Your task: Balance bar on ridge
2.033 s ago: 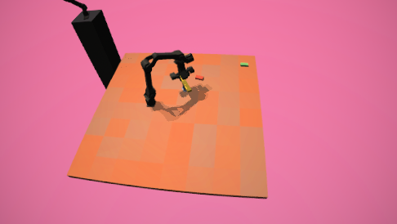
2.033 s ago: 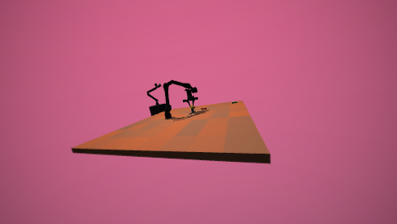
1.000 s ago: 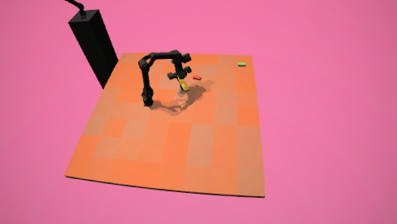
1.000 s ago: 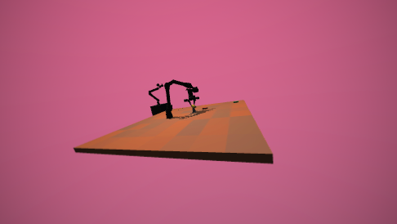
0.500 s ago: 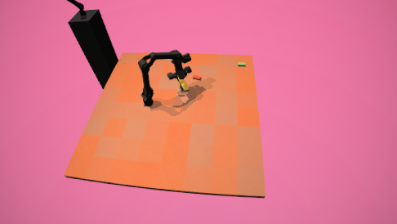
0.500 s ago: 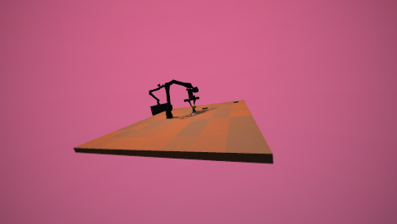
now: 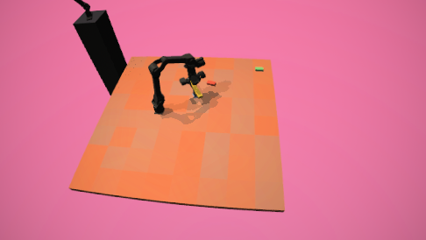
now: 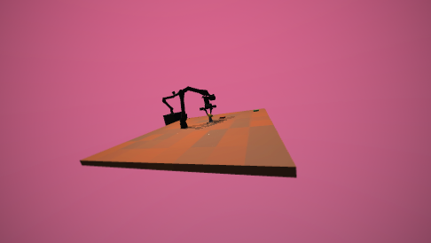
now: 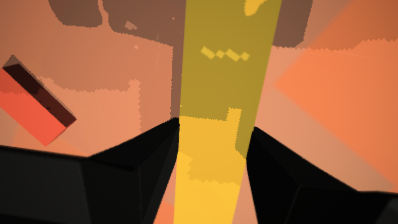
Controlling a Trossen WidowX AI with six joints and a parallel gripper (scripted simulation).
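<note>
Now: gripper tip 2 cm to the left of the yellow bar and 1 cm short of it. The rest, counted from my gripper tip: small red block 12 cm ahead, 11 cm to the left, 6 cm below; then green block 50 cm ahead, 31 cm to the left, 6 cm below.
</note>
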